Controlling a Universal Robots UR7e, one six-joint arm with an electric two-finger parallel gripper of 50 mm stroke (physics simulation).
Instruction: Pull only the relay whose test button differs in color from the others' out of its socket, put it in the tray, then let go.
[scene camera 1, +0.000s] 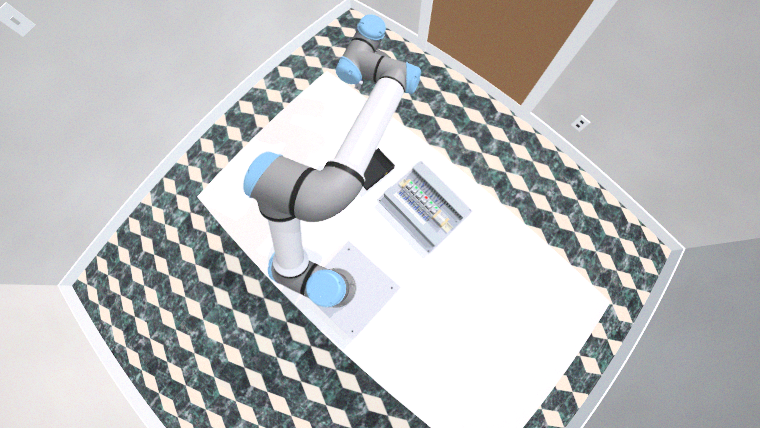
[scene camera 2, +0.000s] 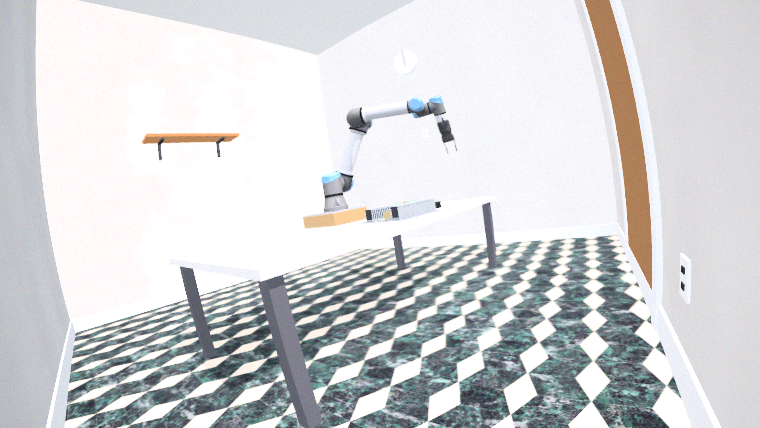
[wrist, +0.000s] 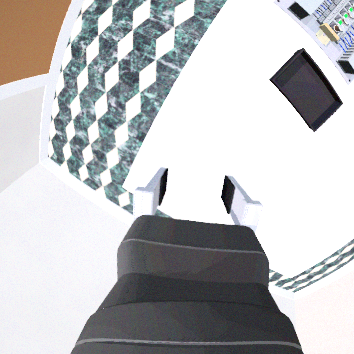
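A grey panel (scene camera 1: 384, 202) is there for me to see, and so is my gripper (wrist: 194, 182).
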